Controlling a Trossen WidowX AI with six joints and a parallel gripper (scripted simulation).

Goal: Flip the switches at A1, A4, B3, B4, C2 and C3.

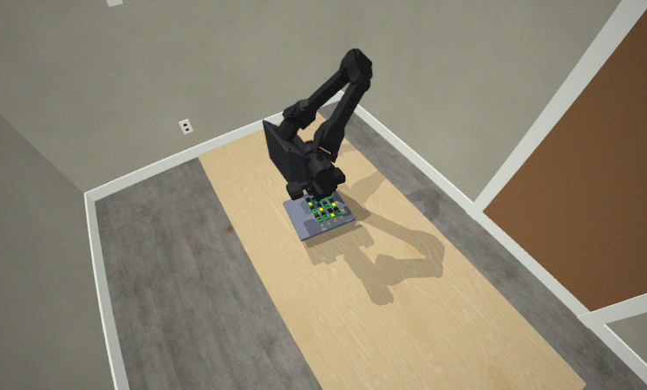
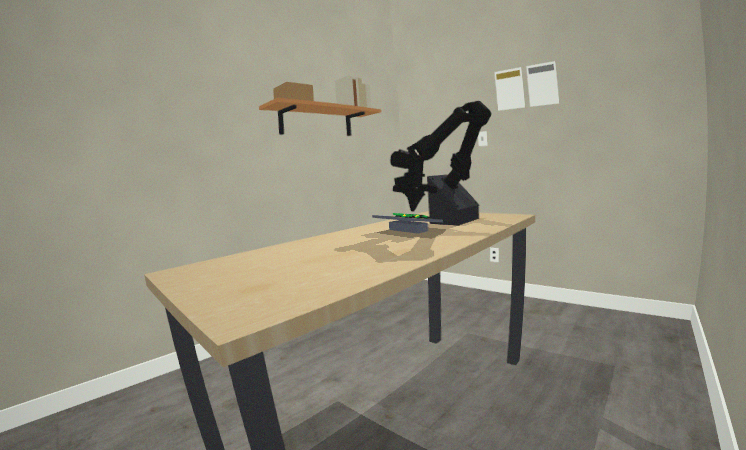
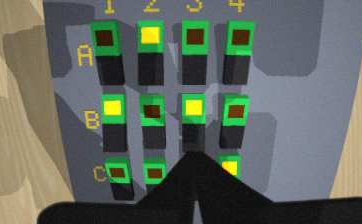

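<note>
The switch B4 is 50 mm below my hand, 30 mm to the right of it and 20 mm ahead of it. The rest, counted from my hand: switch B2 (50 mm below, 30 mm ahead, 20 mm to the left); switch B1 (50 mm below, 40 mm to the left, 30 mm ahead); switch B3 (50 mm below, 20 mm ahead).
</note>
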